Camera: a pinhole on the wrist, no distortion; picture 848 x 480 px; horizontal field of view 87.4 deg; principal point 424.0 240.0 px. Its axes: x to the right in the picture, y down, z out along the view. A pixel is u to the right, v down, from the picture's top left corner.
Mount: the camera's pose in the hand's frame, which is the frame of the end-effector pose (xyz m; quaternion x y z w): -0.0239 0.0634 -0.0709 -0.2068 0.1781 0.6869 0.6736
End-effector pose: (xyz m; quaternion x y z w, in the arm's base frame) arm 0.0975 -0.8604 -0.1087 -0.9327 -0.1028 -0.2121 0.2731
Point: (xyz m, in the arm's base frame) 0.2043 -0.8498 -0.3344
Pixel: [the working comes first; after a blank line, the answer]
In the camera's frame: -0.0933 -0.0292 0.2760

274.0 193.0
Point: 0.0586 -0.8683 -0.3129
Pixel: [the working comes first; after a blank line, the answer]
In the camera's frame: -0.0862 0.0956 0.1959

228.8 456.4
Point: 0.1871 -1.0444 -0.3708
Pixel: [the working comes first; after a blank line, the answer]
In the camera's frame: 0.0994 0.0151 0.2956

573.2 262.6
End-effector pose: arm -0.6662 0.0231 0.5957 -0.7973 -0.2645 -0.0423 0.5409
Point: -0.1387 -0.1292 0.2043
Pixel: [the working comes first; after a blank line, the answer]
In the camera's frame: 0.4794 -0.2953 0.2619

outside the picture
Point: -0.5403 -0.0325 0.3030
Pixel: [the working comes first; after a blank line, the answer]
In the camera's frame: 0.1585 -0.0187 0.2315

727.9 204.2
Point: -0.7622 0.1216 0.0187
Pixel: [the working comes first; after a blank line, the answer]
In the camera's frame: 0.0810 0.2008 0.5471

489.7 402.8
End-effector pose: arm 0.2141 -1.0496 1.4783 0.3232 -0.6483 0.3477 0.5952
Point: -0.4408 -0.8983 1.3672
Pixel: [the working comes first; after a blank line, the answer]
In the camera's frame: 0.3264 0.0064 0.5634

681.0 245.0
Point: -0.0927 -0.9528 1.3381
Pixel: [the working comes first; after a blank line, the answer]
In the camera's frame: 0.1311 0.0779 0.2775

633.7 364.6
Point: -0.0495 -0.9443 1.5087
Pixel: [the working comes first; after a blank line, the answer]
In the camera's frame: 0.1142 -0.0858 0.2145

660.3 62.6
